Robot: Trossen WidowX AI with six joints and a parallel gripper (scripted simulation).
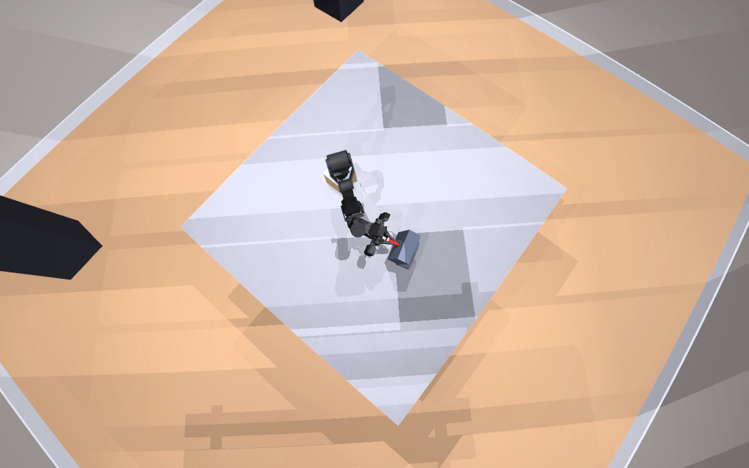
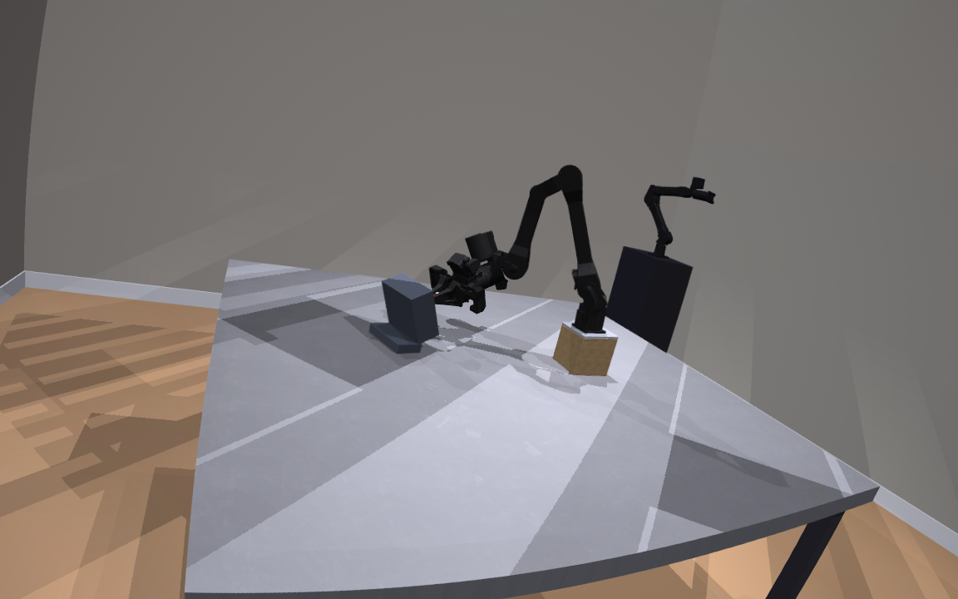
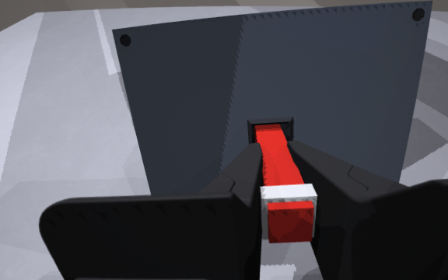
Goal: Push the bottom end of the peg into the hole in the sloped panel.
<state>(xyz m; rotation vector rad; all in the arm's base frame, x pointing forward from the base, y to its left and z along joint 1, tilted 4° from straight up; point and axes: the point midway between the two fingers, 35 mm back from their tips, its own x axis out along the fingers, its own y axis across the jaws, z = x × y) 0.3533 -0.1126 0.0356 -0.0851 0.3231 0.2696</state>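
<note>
The red square peg lies 2 cm behind my gripper tip. Round my gripper tip: sloped panel (4 cm ahead, 1 cm to the left, 2 cm below); low foot (6 cm ahead, 2 cm to the left, 9 cm below).
</note>
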